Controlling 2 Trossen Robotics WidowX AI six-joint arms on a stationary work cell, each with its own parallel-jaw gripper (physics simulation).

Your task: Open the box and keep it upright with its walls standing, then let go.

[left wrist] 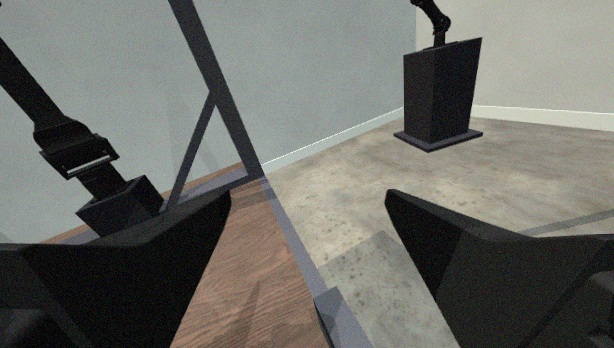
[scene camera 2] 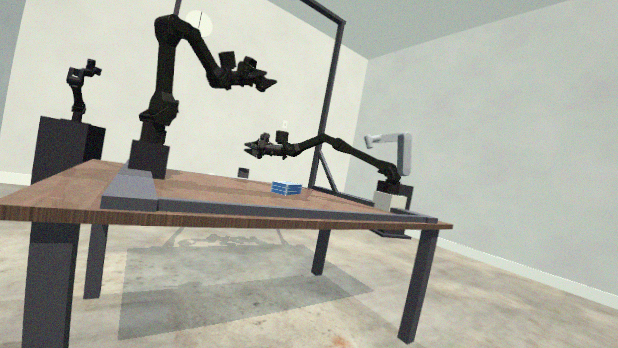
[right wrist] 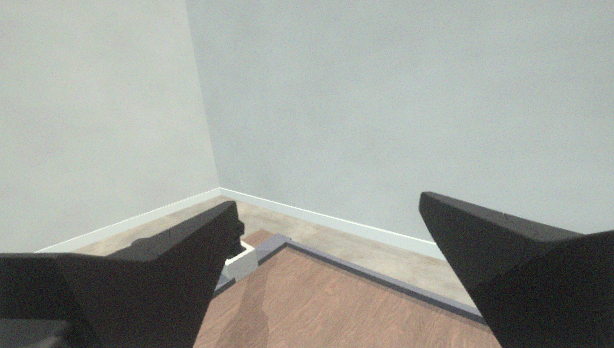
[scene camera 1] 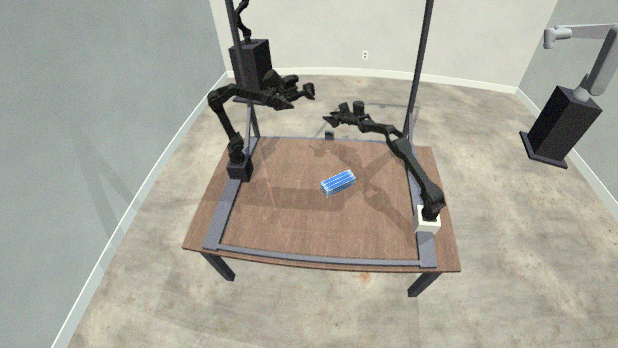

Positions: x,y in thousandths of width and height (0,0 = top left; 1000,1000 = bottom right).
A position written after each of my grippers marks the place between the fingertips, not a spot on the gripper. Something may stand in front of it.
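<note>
Tall frame posts (left wrist: 312,76), a dark metal frame (left wrist: 511,803) and a dark block (left wrist: 546,909) are in the scene. My left gripper (left wrist: 504,565) is open and holds nothing. My right gripper (scene camera 1: 493,295), likewise open, holds nothing; scene camera 2 (scene camera 2: 441,223) and the right wrist view (right wrist: 535,591) also show my right gripper.
</note>
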